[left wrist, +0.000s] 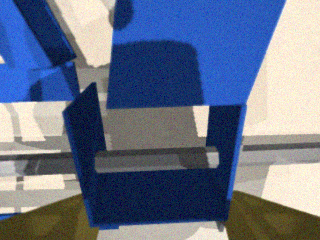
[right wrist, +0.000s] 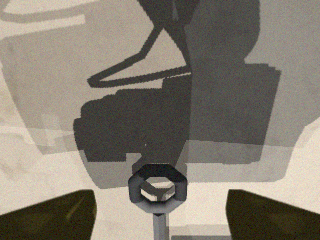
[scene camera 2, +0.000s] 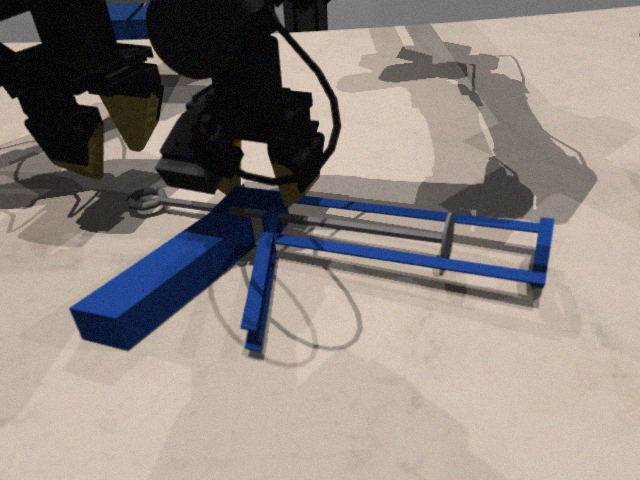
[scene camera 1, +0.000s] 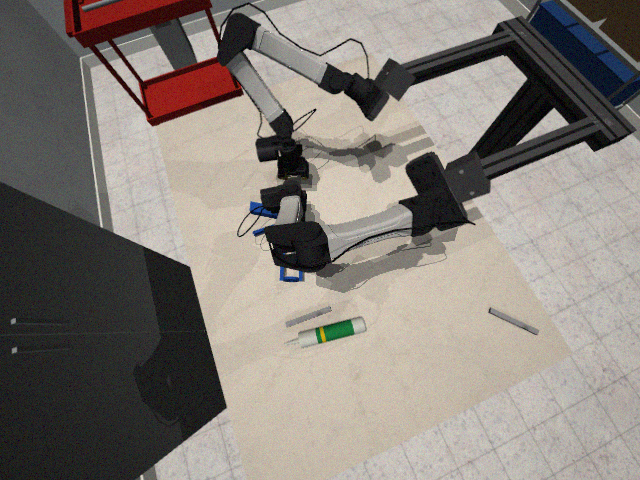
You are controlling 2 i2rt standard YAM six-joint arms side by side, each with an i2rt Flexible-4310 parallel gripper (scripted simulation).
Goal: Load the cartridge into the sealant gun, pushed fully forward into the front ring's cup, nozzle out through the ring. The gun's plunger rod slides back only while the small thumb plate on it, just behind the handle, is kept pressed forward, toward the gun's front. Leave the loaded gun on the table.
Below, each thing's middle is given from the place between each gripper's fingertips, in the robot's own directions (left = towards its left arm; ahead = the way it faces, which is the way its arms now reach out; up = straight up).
My left gripper (scene camera 2: 262, 199) is now 3 cm short of the plunger rod (scene camera 2: 446, 239), 1 cm to the right of it and 1 cm above it. Round my left hand: cartridge (scene camera 1: 346, 328) 43 cm to the left, 9 cm ahead.
Right now my right hand (scene camera 2: 117, 163) is 70 mm short of the plunger rod, 150 mm to the right of it and 40 mm above it. The rest, counted from my right hand: cartridge (140 mm ahead, 570 mm to the left, 30 mm below).
